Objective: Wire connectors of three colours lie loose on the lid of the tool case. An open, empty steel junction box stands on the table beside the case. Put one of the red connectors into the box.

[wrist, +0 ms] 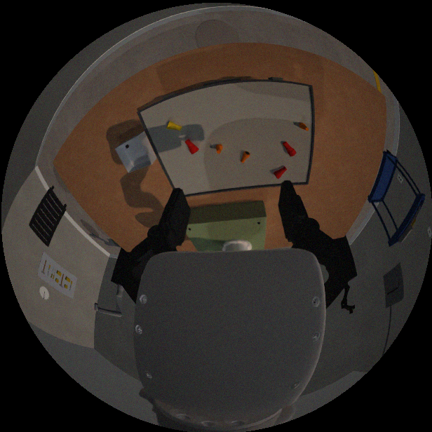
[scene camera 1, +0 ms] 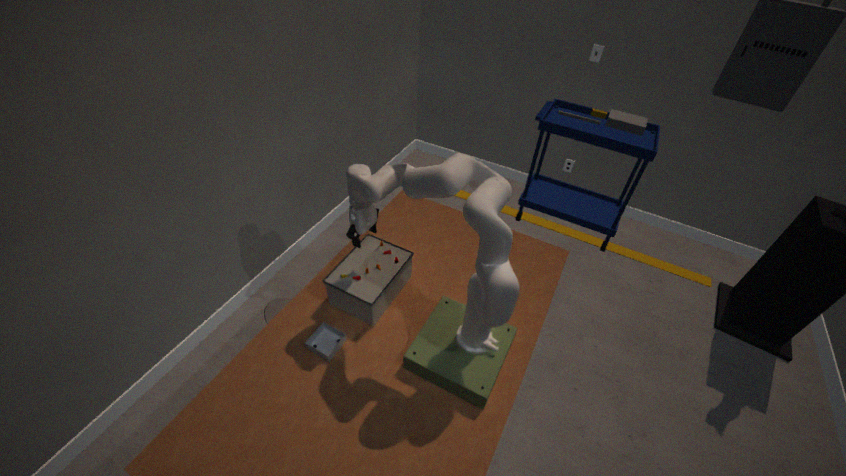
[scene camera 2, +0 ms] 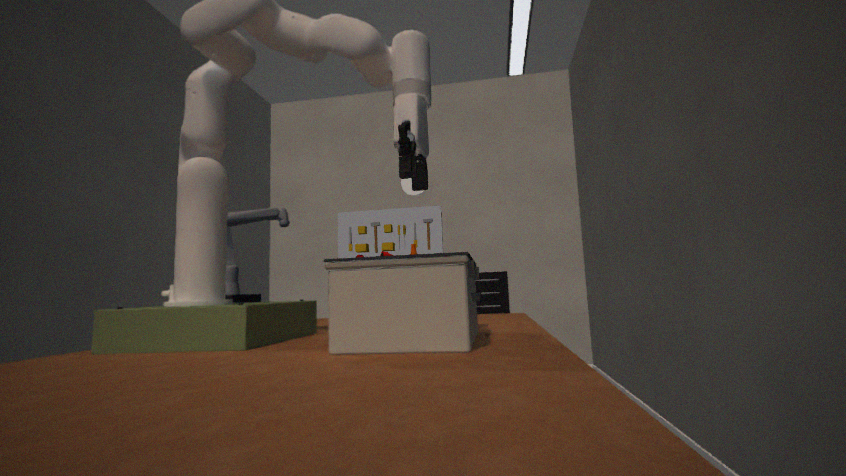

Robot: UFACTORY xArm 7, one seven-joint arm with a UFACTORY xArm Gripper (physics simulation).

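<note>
My gripper is open and empty, pointing down high above the pale tool case. On its lid one red connector lies beside the yellow connector. A second red connector and a third red connector lie near the other end. The open junction box is empty beside the case; it does not show in scene camera 2.
An orange connector, a second orange one and a third orange one lie on the lid. The arm stands on a green base. A blue cart stands beyond.
</note>
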